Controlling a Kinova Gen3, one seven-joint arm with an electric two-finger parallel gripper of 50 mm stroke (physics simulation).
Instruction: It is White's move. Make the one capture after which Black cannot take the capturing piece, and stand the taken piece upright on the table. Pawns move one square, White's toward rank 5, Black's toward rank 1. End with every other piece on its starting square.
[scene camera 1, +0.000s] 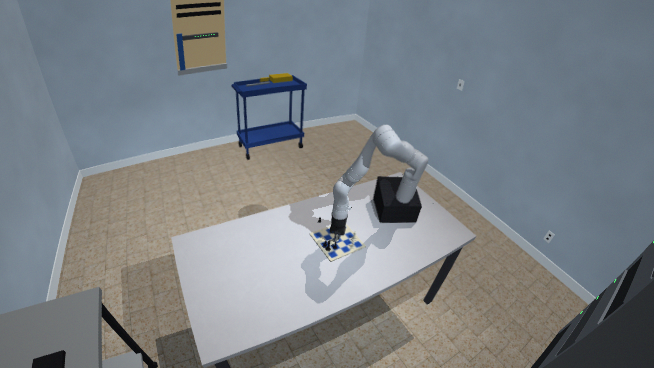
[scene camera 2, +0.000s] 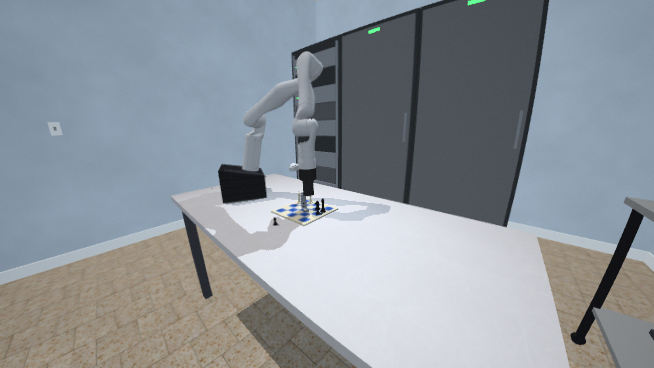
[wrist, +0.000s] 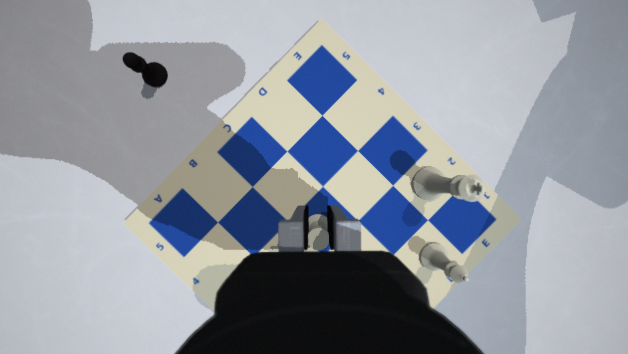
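Where they show: gripper, fingertip midpoint: (scene camera 1: 337, 237) (scene camera 2: 304, 207) (wrist: 317, 220); arm's base at its link origin: (scene camera 1: 403, 197) (scene camera 2: 250, 169).
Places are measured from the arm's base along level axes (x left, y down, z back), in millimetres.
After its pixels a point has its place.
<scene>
My gripper (wrist: 317, 220) @(x 41, y 120, z -440 mm) (scene camera 1: 336, 240) @(x 41, y 120, z -440 mm) (scene camera 2: 304, 205) @(x 41, y 120, z -440 mm) is shut on a white piece (wrist: 318, 239) @(x 47, y 100, z -445 mm), upright over square C3 of the board (wrist: 322, 33) @(x -63, y 133, z -347 mm) (scene camera 2: 275, 212) @(x -67, y 135, z -370 mm). Its kind, and whether its base touches the square, I cannot tell. A black pawn (wrist: 154, 75) @(x -120, y 131, z -464 mm) (scene camera 1: 320, 220) @(x -119, y 128, z -464 mm) (scene camera 2: 275, 222) @(x -126, y 129, z -469 mm) stands upright on the table beyond the rank 5 edge. The white king (wrist: 429, 183) @(x 72, y 118, z -363 mm) (scene camera 2: 299, 198) @(x 75, y 106, z -363 mm) stands on E2. A white pointed piece, like a bishop (wrist: 433, 255) @(x 117, y 124, z -392 mm) (scene camera 2: 311, 199) @(x 123, y 116, z -396 mm), stands on D1. Two black pieces (scene camera 2: 317, 208) @(x 53, y 108, z -519 mm) (scene camera 2: 323, 205) @(x 87, y 103, z -520 mm) stand near the A1 corner; the gripper body hides them in the wrist view.
The white table (scene camera 1: 240, 280) @(x 123, y 140, z -985 mm) (scene camera 2: 400, 270) @(x -37, y 140, z -949 mm) carries the board and the arm's black base (scene camera 1: 397, 205) @(x 37, y 14, z -67 mm) (scene camera 2: 243, 185) @(x -92, y 56, z -103 mm). The king and the bishop-like piece stand close to the held piece on one side, the two black pieces on the other. A blue cart (scene camera 1: 270, 136) stands behind the table.
</scene>
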